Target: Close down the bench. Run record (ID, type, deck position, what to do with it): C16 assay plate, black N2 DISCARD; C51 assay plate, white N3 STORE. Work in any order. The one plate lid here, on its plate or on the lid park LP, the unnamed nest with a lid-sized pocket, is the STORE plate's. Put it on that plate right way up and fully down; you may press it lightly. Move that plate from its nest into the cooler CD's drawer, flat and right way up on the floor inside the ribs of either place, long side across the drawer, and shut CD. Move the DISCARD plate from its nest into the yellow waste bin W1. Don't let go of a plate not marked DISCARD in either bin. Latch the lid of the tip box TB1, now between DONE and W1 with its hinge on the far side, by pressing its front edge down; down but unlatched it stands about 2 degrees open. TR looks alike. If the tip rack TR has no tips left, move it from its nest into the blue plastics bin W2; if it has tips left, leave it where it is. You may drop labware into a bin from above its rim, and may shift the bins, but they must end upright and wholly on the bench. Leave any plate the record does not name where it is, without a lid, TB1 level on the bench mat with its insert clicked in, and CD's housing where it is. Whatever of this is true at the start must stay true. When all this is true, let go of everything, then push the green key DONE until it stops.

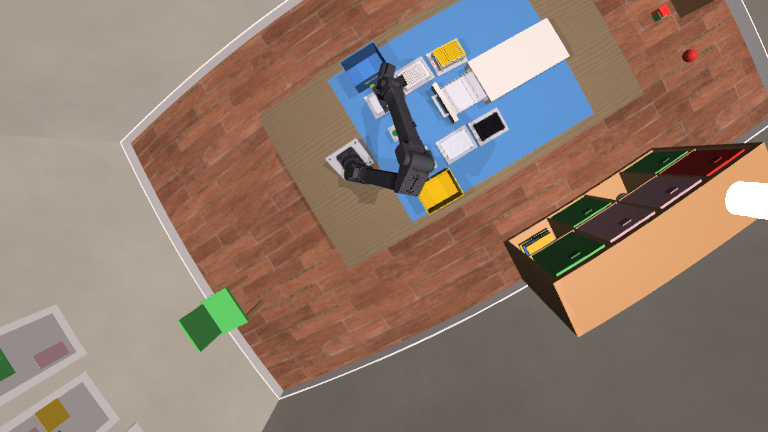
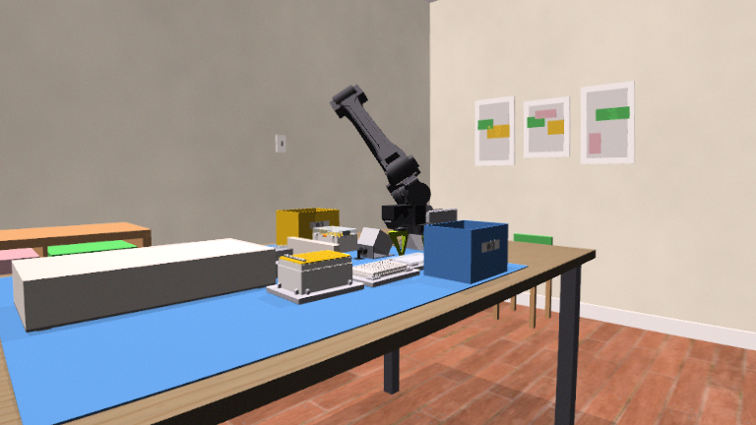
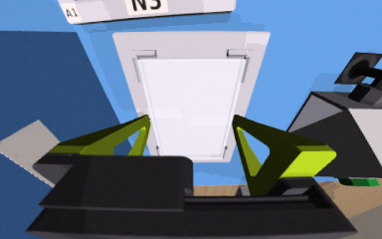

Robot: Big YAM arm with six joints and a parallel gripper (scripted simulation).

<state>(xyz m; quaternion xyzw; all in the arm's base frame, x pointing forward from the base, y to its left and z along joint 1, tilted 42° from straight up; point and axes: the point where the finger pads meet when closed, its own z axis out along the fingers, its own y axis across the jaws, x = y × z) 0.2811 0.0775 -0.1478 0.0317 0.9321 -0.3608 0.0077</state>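
Now: the plate lid right at my hand. Also, from my hand: lid park: 20 mm below; then DONE key box: 170 mm to the right, 30 mm behind, 30 mm above; then blue bin W2: 160 mm to the left, 20 mm above.
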